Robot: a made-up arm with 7 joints. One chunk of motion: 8 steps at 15 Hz.
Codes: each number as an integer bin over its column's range. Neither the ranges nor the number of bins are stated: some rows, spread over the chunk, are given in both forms.
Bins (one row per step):
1: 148 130 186 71 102 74
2: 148 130 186 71 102 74
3: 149 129 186 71 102 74
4: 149 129 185 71 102 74
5: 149 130 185 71 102 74
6: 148 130 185 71 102 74
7: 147 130 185 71 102 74
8: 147 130 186 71 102 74
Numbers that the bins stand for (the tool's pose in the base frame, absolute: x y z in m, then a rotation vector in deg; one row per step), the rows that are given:
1: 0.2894 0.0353 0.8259 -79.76 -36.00 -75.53
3: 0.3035 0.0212 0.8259 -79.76 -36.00 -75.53
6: 0.2894 0.0353 0.8118 -79.76 -36.00 -75.53
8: 0.2753 0.0353 0.8259 -79.76 -36.00 -75.53
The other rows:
2: 0.2894 0.0353 0.8259 -79.76 -36.00 -75.53
4: 0.3035 0.0212 0.8118 -79.76 -36.00 -75.53
5: 0.3035 0.0353 0.8118 -79.76 -36.00 -75.53
7: 0.2753 0.0353 0.8118 -79.76 -36.00 -75.53

